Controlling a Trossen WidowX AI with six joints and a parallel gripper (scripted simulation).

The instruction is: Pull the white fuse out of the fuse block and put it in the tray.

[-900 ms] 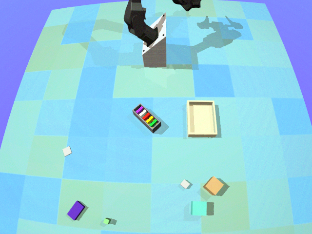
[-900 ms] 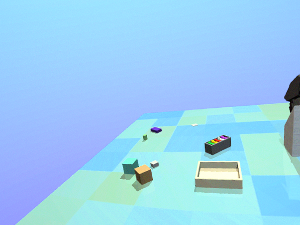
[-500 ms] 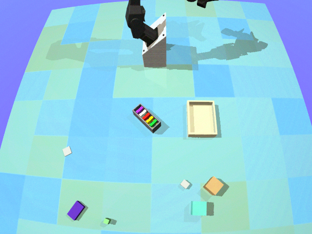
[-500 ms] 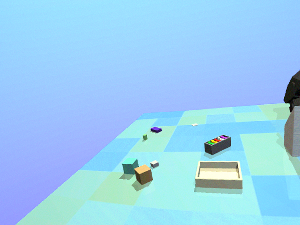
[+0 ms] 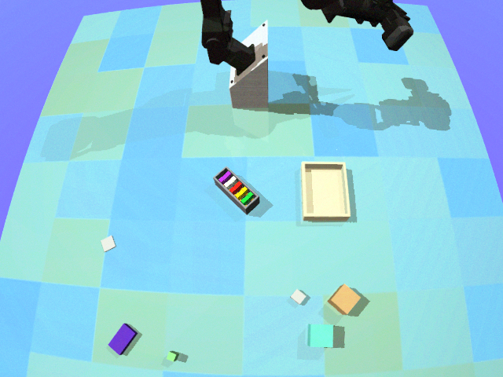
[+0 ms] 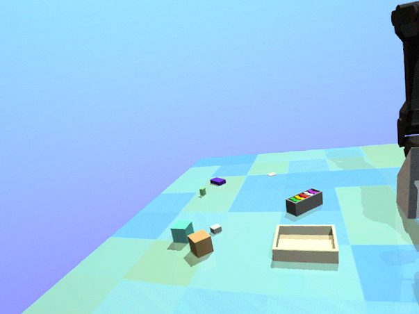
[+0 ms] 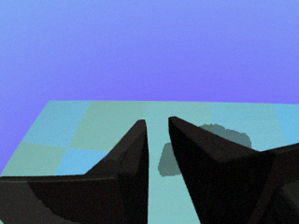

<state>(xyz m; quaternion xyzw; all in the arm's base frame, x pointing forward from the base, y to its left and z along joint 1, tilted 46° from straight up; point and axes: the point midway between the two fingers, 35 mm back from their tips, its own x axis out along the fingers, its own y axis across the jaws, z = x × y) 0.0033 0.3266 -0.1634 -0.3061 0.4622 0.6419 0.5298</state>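
Right now the white fuse is 30 cm ahead of my gripper tip, 43 cm to the right of it and 21 cm below it. Also, from my gripper tip: tray: 32 cm ahead, 22 cm to the right, 23 cm below.
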